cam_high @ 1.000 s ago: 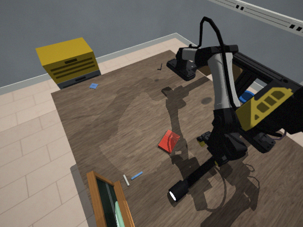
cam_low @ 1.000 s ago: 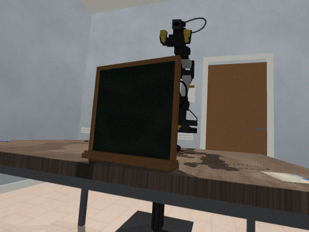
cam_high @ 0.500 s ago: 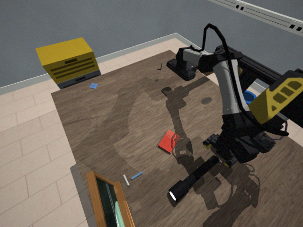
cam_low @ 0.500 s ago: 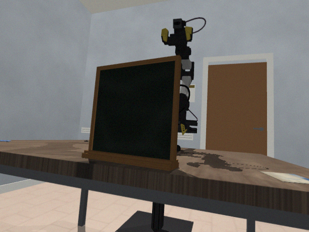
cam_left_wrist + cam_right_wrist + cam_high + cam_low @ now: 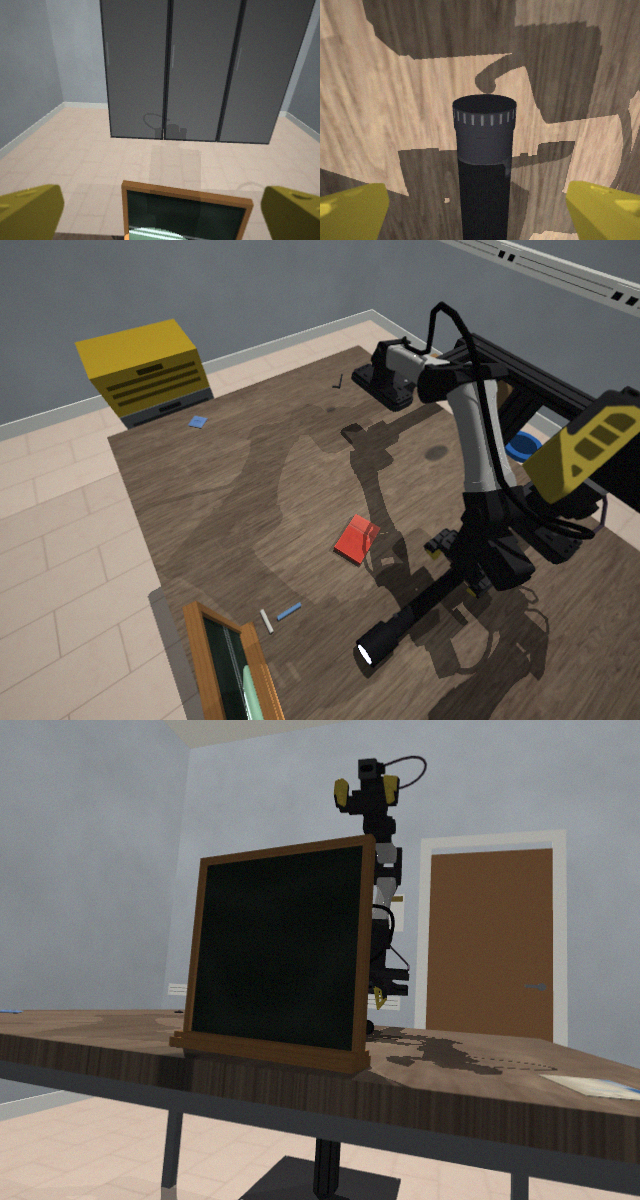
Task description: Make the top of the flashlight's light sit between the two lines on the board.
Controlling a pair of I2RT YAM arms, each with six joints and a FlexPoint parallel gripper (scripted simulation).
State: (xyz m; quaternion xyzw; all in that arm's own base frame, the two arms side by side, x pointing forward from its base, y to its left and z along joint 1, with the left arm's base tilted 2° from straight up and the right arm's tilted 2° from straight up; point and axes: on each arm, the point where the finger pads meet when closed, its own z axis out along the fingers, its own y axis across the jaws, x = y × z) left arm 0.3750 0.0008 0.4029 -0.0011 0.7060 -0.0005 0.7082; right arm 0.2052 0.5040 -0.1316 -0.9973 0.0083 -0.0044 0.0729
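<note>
Now: the flashlight 14 cm ahead of my right hand, 2 cm to the left of it and 4 cm below it. Round my right hand: red block: 12 cm ahead, 20 cm to the right, 6 cm below; then blue chalk: 37 cm ahead, 13 cm to the right, 6 cm below; then white chalk: 42 cm ahead, 14 cm to the right, 6 cm below.
Now: the flashlight 70 mm behind my left hand, 20 mm to the right of it and 560 mm below it. The rest, counted from my left hand: board: 280 mm ahead, 40 mm to the right, 430 mm below; red block: 90 mm behind, 230 mm to the right, 580 mm below; blue chalk: 150 mm ahead, 170 mm to the right, 580 mm below.
</note>
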